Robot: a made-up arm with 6 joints.
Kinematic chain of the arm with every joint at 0, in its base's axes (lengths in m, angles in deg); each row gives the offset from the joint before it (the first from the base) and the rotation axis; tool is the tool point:
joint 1: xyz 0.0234 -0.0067 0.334 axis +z
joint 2: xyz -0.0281 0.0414 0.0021 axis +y
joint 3: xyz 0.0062 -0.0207 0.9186 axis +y
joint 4: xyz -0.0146 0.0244 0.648 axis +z
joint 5: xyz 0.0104 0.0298 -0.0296 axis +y
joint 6: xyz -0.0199 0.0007 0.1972 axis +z
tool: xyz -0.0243 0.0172 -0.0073
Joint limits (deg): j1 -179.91..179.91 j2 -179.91..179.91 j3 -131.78..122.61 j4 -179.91..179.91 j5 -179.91..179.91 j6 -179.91..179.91
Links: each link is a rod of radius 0.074 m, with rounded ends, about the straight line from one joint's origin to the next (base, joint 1, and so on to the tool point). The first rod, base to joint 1, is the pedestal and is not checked.
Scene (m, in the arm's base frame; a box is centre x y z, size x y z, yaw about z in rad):
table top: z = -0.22
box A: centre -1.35 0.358 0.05 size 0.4 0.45 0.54 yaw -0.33
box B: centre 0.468 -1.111 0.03 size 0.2 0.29 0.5 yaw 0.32
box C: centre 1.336 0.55 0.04 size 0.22 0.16 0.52 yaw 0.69
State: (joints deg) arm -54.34 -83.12 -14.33 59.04 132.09 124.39
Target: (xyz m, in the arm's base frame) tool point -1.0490 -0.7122 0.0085
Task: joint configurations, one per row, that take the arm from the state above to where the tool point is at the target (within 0.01 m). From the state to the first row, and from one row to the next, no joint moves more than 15 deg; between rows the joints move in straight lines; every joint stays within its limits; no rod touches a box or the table.
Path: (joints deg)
1: -40.95 -78.82 -15.30 54.82 141.04 121.96
2: -27.56 -74.53 -16.28 50.59 150.00 119.53
3: -14.17 -70.23 -17.25 46.37 158.95 117.11
4: -0.78 -65.93 -18.23 42.15 167.90 114.68
5: 12.62 -61.63 -19.20 37.92 176.85 112.25
6: 19.09 -75.81 -5.62 40.19 172.36 116.11
7: 25.57 -89.99 7.96 42.46 167.86 119.97
8: 32.05 -104.17 21.55 44.73 163.36 123.83
9: 38.53 -118.35 35.13 47.00 158.86 127.69

